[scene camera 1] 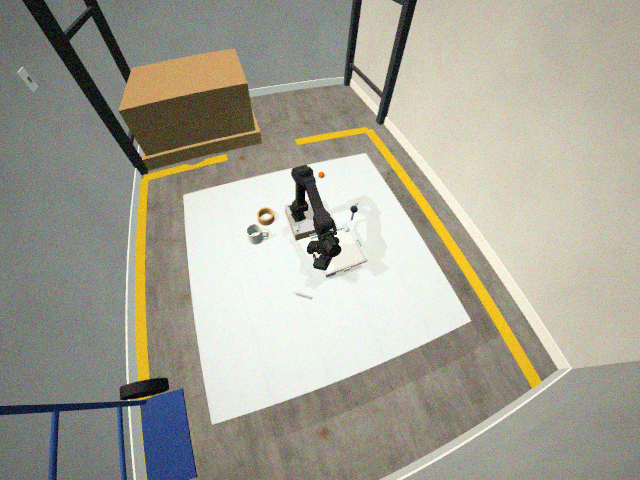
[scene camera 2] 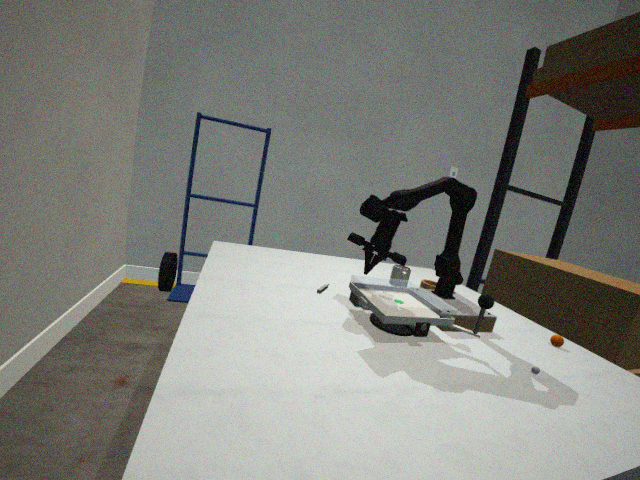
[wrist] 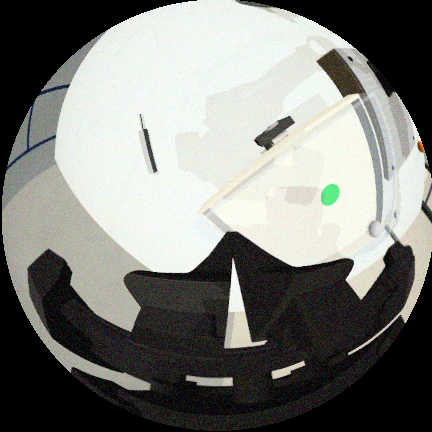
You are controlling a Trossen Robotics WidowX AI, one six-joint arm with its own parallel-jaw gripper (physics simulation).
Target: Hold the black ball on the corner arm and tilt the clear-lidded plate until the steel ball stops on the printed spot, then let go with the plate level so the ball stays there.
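The clear-lidded plate (scene camera 1: pixel 354 252) (scene camera 2: pixel 413 319) sits on a dark base beside the robot's mount. Its green printed spot (scene camera 2: pixel 398 301) (wrist: pixel 330 194) shows through the lid. A grey ball (wrist: pixel 375 228) shows at the plate corner by the corner arm; I cannot tell if it lies under the lid. The black ball (scene camera 1: pixel 353 208) (scene camera 2: pixel 485 301) tops a thin upright rod off that corner; in the wrist view it is hidden. My gripper (scene camera 2: pixel 366 272) (wrist: pixel 231 235) is shut and empty, pointing down above the plate's edge away from the mount, apart from the black ball.
A small grey ball (scene camera 2: pixel 535 369) and an orange ball (scene camera 1: pixel 321 174) (scene camera 2: pixel 556 340) lie on the table beyond the rod. A grey mug (scene camera 1: pixel 254 234) (scene camera 2: pixel 400 273) and a wooden ring (scene camera 1: pixel 265 215) (scene camera 2: pixel 428 283) stand beside the mount. A thin knife-like tool (scene camera 1: pixel 303 295) (scene camera 2: pixel 322 288) (wrist: pixel 149 150) lies off the plate.
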